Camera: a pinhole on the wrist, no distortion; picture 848 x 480 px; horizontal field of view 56.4 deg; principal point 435.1 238.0 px. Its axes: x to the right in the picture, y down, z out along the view. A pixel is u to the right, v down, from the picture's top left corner.
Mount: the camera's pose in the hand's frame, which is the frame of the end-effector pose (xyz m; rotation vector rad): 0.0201 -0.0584 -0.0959 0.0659 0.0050 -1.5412
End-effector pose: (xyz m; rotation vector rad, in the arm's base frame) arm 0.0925 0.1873 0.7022 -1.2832 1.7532 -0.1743
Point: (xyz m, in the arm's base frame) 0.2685 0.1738 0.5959
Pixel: 417.8 406.7
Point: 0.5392 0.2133 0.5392
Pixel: 607.9 326.3
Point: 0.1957 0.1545 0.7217
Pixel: 597.2 222.5
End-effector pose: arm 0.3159 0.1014 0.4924 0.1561 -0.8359 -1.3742
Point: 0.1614 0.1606 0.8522
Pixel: 144.5 428.3
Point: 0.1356 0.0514 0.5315
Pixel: 681.4 438.1
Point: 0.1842 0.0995 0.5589
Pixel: 437.1 321.6
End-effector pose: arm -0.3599 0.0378 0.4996 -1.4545 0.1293 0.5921
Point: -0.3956 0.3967 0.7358
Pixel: 617.7 190.2
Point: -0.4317 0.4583 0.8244
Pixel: 669.8 129.7
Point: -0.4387 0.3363 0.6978
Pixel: 545.0 113.8
